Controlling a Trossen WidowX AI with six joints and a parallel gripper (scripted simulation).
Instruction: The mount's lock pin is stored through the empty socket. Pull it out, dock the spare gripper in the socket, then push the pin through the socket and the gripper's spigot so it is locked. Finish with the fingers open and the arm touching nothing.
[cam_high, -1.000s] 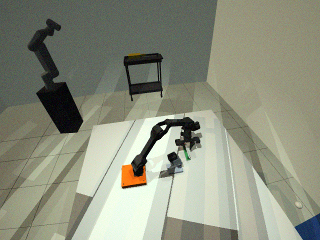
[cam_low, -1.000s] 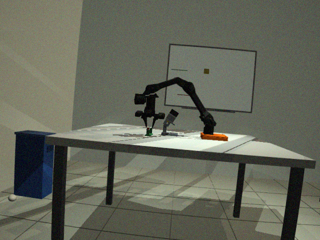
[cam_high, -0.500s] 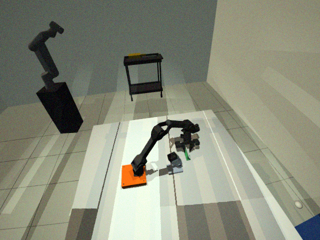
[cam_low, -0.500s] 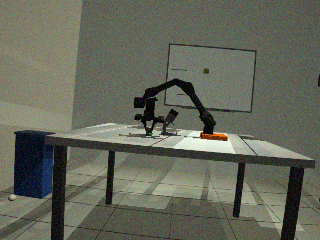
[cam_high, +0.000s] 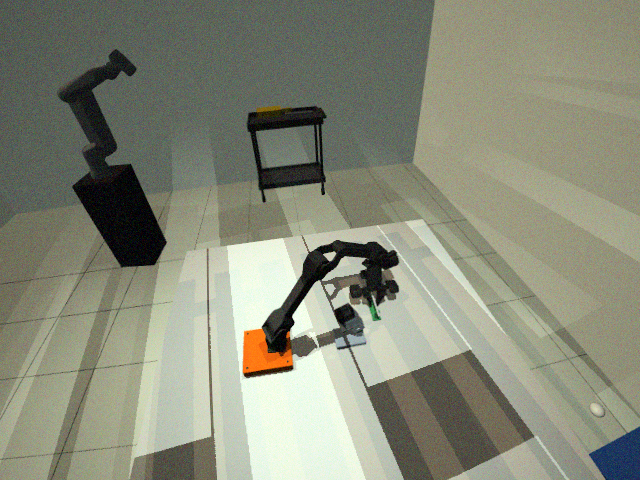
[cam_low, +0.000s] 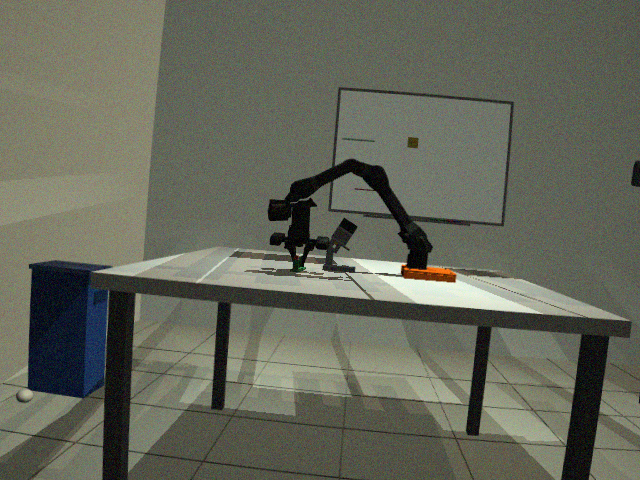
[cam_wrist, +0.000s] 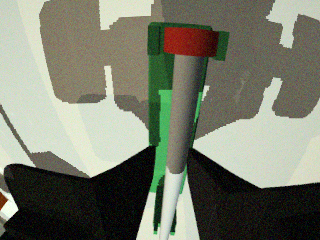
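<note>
The green bracket is 10 mm to the left of my gripper tip and 10 mm above it. Round my gripper tip: socket (130 mm to the right, 100 mm behind, 40 mm above); spare gripper (130 mm to the right, 120 mm behind, 110 mm above).
</note>
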